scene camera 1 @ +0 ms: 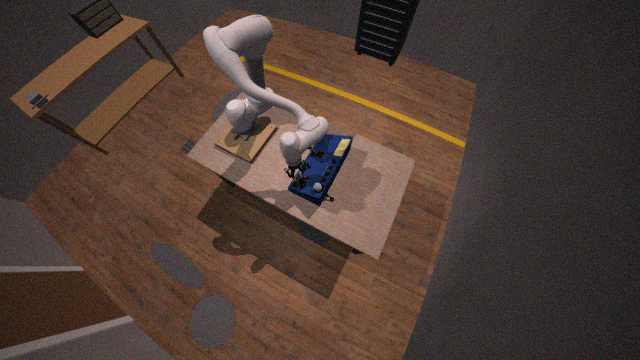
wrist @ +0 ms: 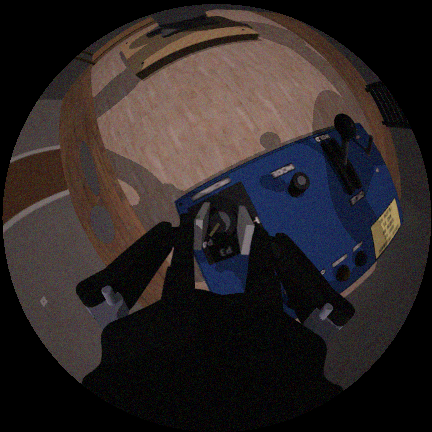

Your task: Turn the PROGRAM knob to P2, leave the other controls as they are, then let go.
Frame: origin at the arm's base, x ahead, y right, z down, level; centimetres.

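Seen in the pictures: gripper, fingertip midpoint: (scene camera 1: 298, 178) (wrist: 223, 214); arm's base at its link origin: (scene camera 1: 245, 128).
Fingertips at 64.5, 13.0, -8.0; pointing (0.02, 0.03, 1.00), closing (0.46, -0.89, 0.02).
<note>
Offsets run from my fingertips to a thing's top centre, as dx, dy, dz. "spot": to the spot under its first point.
The dark round PROGRAM knob @(+0.6, +0.7, -1.1) (wrist: 223, 220) sits on a black plate at the near left end of the blue control panel @(spot: +4.4, -12.6, +0.4) (scene camera 1: 314, 167) (wrist: 285, 215). Its pale yellowish pointer line slants down and left in the wrist view, toward the P4 label @(spot: +4.1, +4.2, +1.3) (wrist: 207, 244). The P3 label @(spot: +5.6, +1.6, +0.4) (wrist: 226, 250) is beside it; the P2 label cannot be read. My gripper (scene camera 1: 298, 179) (wrist: 223, 214) is shut on the PROGRAM knob, with one grey pad on each side. The gripper hides the knob in the scene view.
The MODE knob @(-0.9, -11.2, -2.1) (wrist: 299, 184) and a black lever @(-7.4, -22.5, -4.6) (wrist: 345, 126) stand right of the gripper in the wrist view, with dark buttons @(spot: +13.7, -15.3, -6.3) (wrist: 342, 273) along another edge. A white ball @(spot: +16.4, +1.1, -9.6) (scene camera 1: 317, 187) is on the panel. A wooden board (scene camera 1: 256, 150) lies near the arm's base.
</note>
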